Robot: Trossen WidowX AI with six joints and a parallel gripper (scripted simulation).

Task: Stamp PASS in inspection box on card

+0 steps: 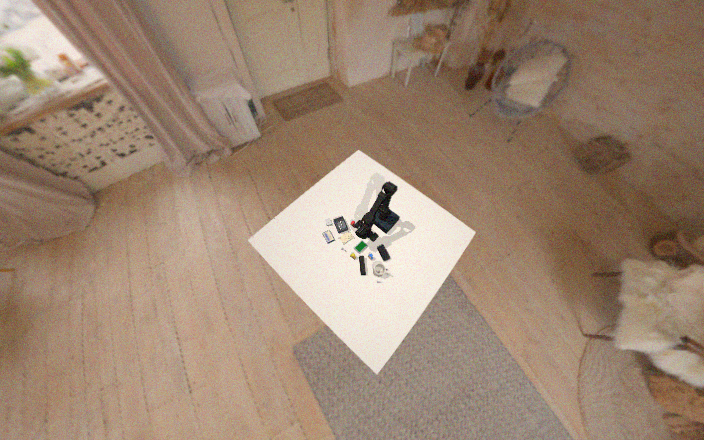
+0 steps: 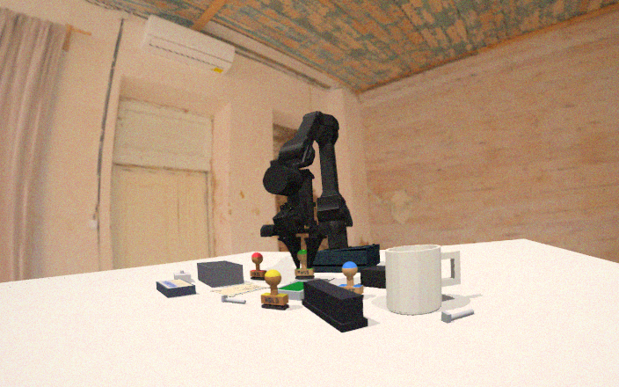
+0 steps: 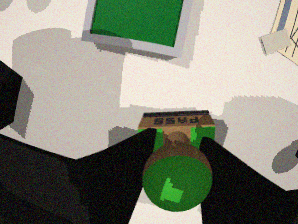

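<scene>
Right now the green ink pad is 9 cm ahead of my gripper tip, 3 cm to the left of it and 3 cm below it. The rest, counted from my gripper tip: blue-knobbed stamp 13 cm to the left, 11 cm ahead, 1 cm below; then cream card 10 cm to the right, 10 cm ahead, 4 cm below; then red-knobbed stamp 13 cm to the right, 1 cm below, 1 cm behind.
</scene>
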